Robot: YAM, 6 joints.
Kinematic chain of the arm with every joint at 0, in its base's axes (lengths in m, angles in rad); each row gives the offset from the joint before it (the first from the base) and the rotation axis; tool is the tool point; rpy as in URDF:
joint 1: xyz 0 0 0.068 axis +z
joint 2: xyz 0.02 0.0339 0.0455 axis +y
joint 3: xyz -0.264 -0.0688 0 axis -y
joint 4: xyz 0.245 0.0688 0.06 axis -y
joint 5: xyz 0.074 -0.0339 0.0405 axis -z
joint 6: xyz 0.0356 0 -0.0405 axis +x
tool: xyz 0 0 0 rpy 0 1.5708 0
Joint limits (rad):
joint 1: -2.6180..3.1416
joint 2: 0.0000..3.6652
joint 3: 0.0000..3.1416
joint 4: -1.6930..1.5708
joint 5: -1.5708..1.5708
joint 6: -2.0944..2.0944
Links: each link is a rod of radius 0.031 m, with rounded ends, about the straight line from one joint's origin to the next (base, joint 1, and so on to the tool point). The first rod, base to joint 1, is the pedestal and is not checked.
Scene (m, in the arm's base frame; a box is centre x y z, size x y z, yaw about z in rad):
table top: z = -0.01
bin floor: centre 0.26 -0.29 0 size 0.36 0.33 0.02 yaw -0.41
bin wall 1: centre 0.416 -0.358 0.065 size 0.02 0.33 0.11 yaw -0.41
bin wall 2: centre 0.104 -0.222 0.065 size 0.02 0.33 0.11 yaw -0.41
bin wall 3: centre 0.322 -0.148 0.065 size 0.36 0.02 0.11 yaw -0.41
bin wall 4: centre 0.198 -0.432 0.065 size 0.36 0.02 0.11 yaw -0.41
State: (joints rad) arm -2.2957 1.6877 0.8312 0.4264 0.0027 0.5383
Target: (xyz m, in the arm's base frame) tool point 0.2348 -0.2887 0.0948
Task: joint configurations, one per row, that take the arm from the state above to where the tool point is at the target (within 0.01 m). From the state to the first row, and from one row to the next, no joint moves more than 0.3 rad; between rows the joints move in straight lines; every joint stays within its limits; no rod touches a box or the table.
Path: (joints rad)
1: -2.0166 1.6847 0.8502 0.4320 -0.0236 0.5383
2: -1.7375 1.6816 0.8692 0.4375 -0.0498 0.5383
3: -1.4584 1.6786 0.8882 0.4431 -0.0761 0.5383
4: -1.1794 1.6755 0.9072 0.4486 -0.1024 0.5383
5: -0.9003 1.6725 0.9262 0.4542 -0.1287 0.5383
6: -0.9001 1.8242 0.8981 0.4372 -0.1266 0.5383
7: -0.8999 1.9758 0.8699 0.4202 -0.1245 0.5383

